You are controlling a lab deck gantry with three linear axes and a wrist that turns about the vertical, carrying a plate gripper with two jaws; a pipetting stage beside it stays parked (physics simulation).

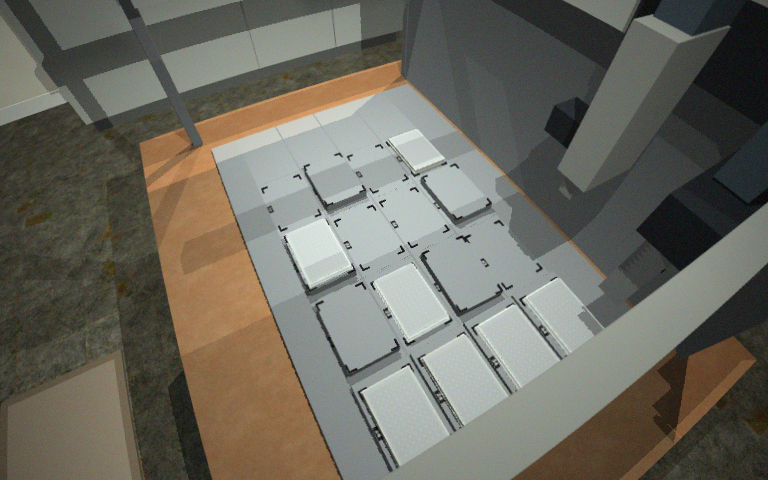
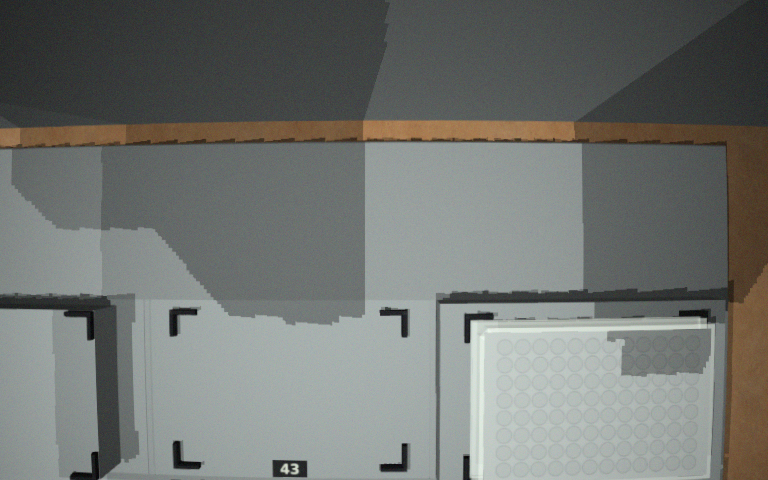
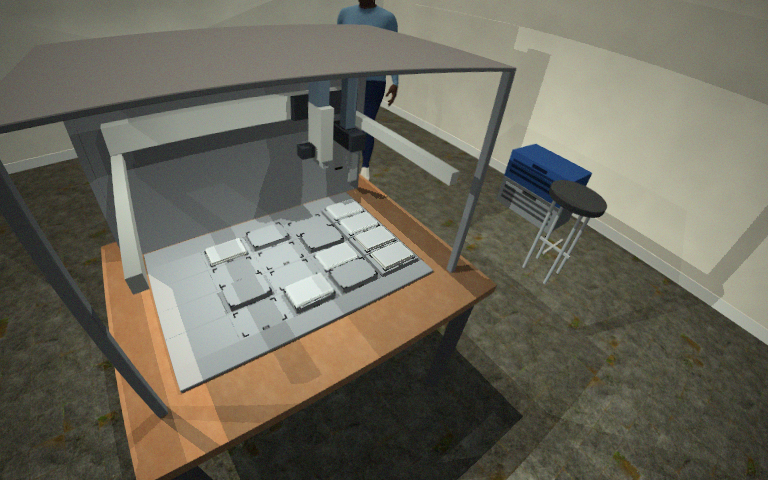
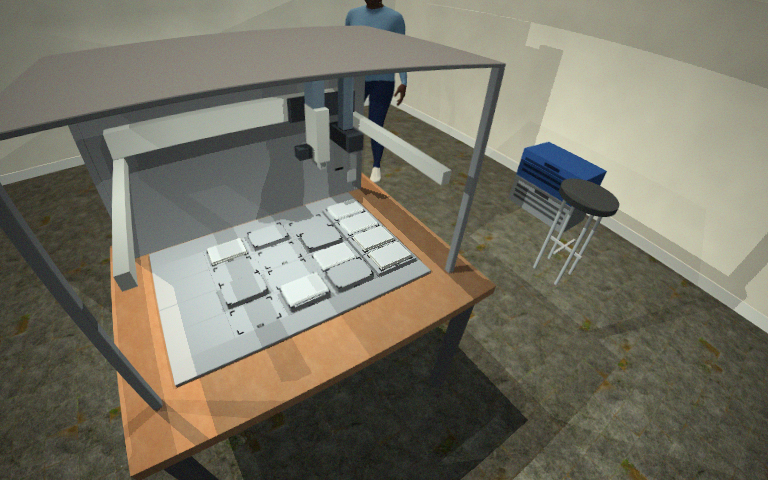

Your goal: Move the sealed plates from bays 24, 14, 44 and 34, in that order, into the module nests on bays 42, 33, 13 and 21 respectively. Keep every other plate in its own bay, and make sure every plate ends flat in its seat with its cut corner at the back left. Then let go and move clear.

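Frame: origin at the robot's base, x ahead, y right, z down, level; centimetres.
Seen in the pictures: gripper, between the fingertips: (image 1: 632, 277) (image 3: 345, 174) (image 4: 344, 174); robot's base, origin of its link: (image 1: 263, 189) (image 3: 244, 336) (image 4: 239, 333).
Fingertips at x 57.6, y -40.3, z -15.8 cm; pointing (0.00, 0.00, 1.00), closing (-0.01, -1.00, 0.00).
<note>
Offsets run from my fingertips to a thing's top centre. "spot": to the spot under its first point.
Sealed white plates lie in the right column, front to back: bay 14 @[spot: dy +36.4, dx -1.8, dz +12.9 cm] (image 1: 404, 418) (image 3: 392, 254), bay 24 @[spot: dy +25.6, dx -2.2, dz +12.9 cm] (image 1: 464, 379) (image 3: 374, 238), bay 34 @[spot: dy +15.1, dx -2.3, dz +12.9 cm] (image 1: 516, 345) (image 3: 358, 223) and bay 44 @[spot: dy +5.3, dx -2.9, dz +12.9 cm] (image 1: 557, 314) (image 2: 591, 407). The raised grey nests on bay 42 @[dy +3.8, dx -35.3, dz +13.6 cm] (image 1: 455, 192) (image 2: 28, 396), bay 33 @[spot: dy +14.9, dx -17.8, dz +13.9 cm] (image 1: 461, 274) (image 3: 320, 233), bay 13 @[dy +36.0, dx -18.4, dz +13.6 cm] (image 1: 356, 333) (image 3: 352, 274) and bay 21 @[dy +25.4, dx -51.2, dz +13.6 cm] (image 1: 334, 181) (image 3: 246, 288) bear no plates. My gripper (image 3: 345, 164) (image 4: 344, 167) hangs high at the back right, apart from the plates. Its jaws are too small to tell their opening. Cut corners are unclear.
Other plates lie in bay 12 @[spot: dy +36.0, dx -34.1, dz +12.5 cm] (image 1: 318, 251), bay 23 @[spot: dy +25.6, dx -17.7, dz +14.4 cm] (image 1: 411, 302) and bay 41 @[spot: dy +4.3, dx -50.6, dz +14.4 cm] (image 1: 416, 150). The parked pipetting stage (image 3: 321, 135) (image 4: 318, 135) hangs left of the gripper. Posts and a rear panel (image 3: 226, 186) enclose the deck.
</note>
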